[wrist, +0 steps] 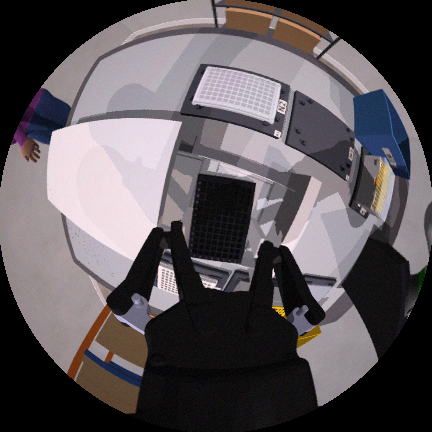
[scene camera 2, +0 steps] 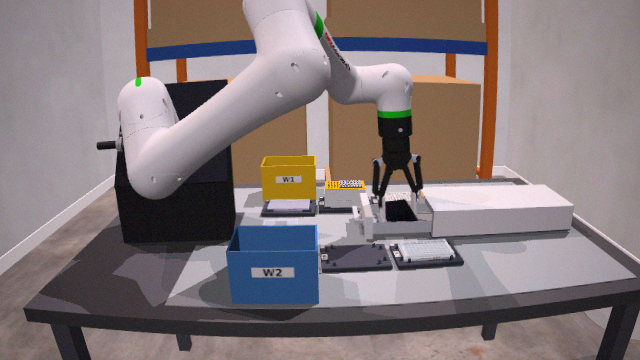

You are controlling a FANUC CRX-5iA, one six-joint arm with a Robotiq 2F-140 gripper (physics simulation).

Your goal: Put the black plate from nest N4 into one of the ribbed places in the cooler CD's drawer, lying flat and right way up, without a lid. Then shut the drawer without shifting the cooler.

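Frame: origin at the arm's base, x left, y ahead, z down, level; centimetres.
Seen in the pictures: gripper, fingertip midpoint: (wrist: 220, 220) (scene camera 2: 398, 215).
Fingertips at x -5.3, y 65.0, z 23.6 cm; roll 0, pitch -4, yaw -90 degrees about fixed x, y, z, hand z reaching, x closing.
Offsets run from my fingertips to a thing's middle. "pt": to the spot under its first point.
The black plate @[dx -0.2, dy +0.0, dz -0.6 cm] (scene camera 2: 400, 212) (wrist: 222, 210) is in the open drawer, its many small wells facing up. My gripper (scene camera 2: 398, 209) (wrist: 220, 220) points down into the drawer and is shut on the black plate, one finger on each side. The finger ends are partly hidden, and whether the plate rests on the drawer floor cannot be told. The drawer (scene camera 2: 400, 229) (wrist: 304, 210) stands pulled out of the white cooler (scene camera 2: 500, 210) (wrist: 115, 170). Ribbed places show beside the plate. An empty dark nest @[dx -19.3, dy -16.6, dz +1.9 cm] (scene camera 2: 356, 256) (wrist: 320, 131) lies in front; its label is too small to read.
Nest N2 @[pt dx -27.0, dy +7.1, dz +1.7 cm] (scene camera 2: 457, 259) (wrist: 187, 106) holds a clear plate @[dx -21.2, dy +0.9, dz +1.0 cm] (scene camera 2: 425, 249) (wrist: 237, 94) in front of the drawer. Blue bin W2 @[dx -30.0, dy -35.7, dz -3.0 cm] (scene camera 2: 272, 285) (wrist: 380, 120) stands front left. Yellow bin W1 @[dx +33.3, dy -28.7, dz -3.0 cm] (scene camera 2: 289, 190) and a yellow-topped box @[dx +18.3, dy -12.4, dz -1.5 cm] (scene camera 2: 345, 196) stand behind the drawer's handle side.
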